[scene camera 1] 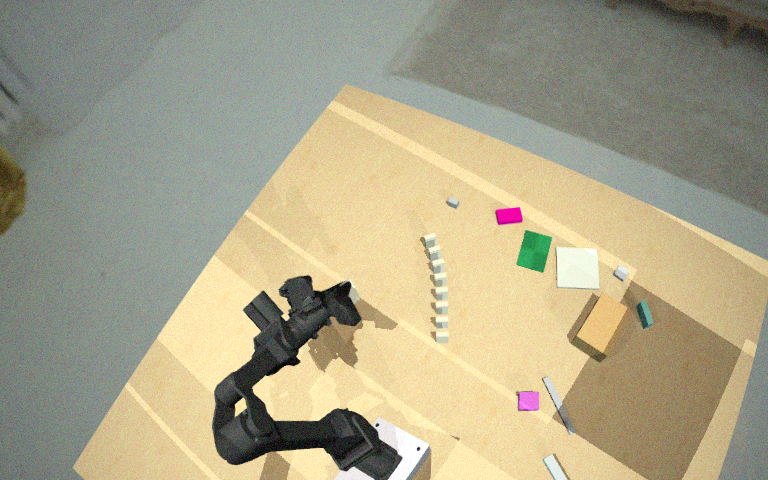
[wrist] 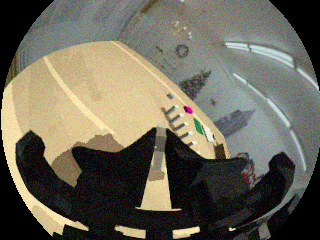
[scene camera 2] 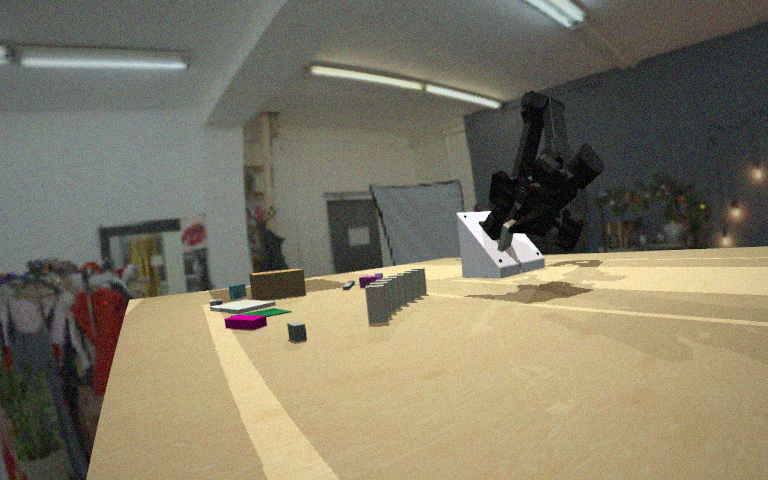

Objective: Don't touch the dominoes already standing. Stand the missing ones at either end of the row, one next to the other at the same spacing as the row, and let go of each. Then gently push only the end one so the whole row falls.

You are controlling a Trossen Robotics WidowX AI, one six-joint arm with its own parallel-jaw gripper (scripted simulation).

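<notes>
My gripper (scene camera 1: 348, 282), green tile (scene camera 1: 533, 254), white plate (scene camera 1: 576, 268), tan box (scene camera 1: 596, 337). My gripper (scene camera 2: 506, 228), carrying a pale domino. Tan box (scene camera 2: 289, 283). Pale domino (scene camera 2: 375, 295). My gripper (wrist: 160, 131).
</notes>
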